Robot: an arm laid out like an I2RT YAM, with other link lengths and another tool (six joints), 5 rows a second.
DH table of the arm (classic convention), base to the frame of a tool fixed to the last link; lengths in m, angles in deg. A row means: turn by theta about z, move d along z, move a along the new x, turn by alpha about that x. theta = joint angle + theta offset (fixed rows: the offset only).
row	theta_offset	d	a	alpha
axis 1	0	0.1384	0.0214	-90
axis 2	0	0	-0.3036	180
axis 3	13.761	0	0.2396	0
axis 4	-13.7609	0.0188	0.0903	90
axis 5	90	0.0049	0	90
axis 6	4.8	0.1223	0.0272	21.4
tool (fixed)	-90	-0.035	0	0
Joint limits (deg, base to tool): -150..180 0..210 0..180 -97..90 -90..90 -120..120
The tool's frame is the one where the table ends.
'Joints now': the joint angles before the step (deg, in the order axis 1, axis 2, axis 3, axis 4, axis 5, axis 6). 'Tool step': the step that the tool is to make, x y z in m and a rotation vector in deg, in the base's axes. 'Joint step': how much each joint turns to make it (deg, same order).
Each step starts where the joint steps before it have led.
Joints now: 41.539 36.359 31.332 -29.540 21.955 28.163
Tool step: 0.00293 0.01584 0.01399 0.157 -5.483 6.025
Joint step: 5.224 -0.830 0.022 4.678 1.268 -3.869
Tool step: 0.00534 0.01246 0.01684 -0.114 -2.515 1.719
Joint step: 2.884 2.273 2.515 1.879 1.944 -1.290
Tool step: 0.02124 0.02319 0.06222 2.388 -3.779 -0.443
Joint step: 0.219 8.043 12.543 0.219 1.160 -1.049
